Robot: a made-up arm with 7 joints.
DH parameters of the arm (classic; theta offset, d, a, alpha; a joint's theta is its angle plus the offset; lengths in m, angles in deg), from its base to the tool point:
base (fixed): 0 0 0 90
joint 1: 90 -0.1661 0 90
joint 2: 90 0 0 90
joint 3: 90 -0.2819 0 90
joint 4: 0 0 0 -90
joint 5: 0 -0.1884 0 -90
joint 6: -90 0 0 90
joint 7: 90 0 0 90
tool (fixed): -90 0 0 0
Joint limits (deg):
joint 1: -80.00..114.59
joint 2: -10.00..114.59
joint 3: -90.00..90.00
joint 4: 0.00..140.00
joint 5: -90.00..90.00
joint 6: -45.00..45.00
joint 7: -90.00..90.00
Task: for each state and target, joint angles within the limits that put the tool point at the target. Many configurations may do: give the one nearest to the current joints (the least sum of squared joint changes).
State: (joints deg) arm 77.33 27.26 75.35 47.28 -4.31 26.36 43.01
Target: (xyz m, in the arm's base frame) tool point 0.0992 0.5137 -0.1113
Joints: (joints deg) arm 41.71 38.07 90.00 74.66 -4.31 26.36 43.01
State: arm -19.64 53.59 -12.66 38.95 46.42 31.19 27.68
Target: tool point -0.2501 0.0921 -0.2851
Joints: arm -61.23 7.93 -43.39 71.13 46.42 31.19 27.68
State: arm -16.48 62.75 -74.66 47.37 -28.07 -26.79 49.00
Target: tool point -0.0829 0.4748 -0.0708
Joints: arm -49.50 105.57 -90.00 94.20 -28.07 -26.79 49.00
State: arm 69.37 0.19 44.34 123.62 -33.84 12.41 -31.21
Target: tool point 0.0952 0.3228 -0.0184
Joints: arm 55.21 20.64 71.23 139.70 -33.84 12.41 -31.21
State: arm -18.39 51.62 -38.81 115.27 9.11 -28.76 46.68
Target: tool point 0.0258 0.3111 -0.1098
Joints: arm -27.82 94.52 -52.42 139.87 9.11 -28.76 46.68
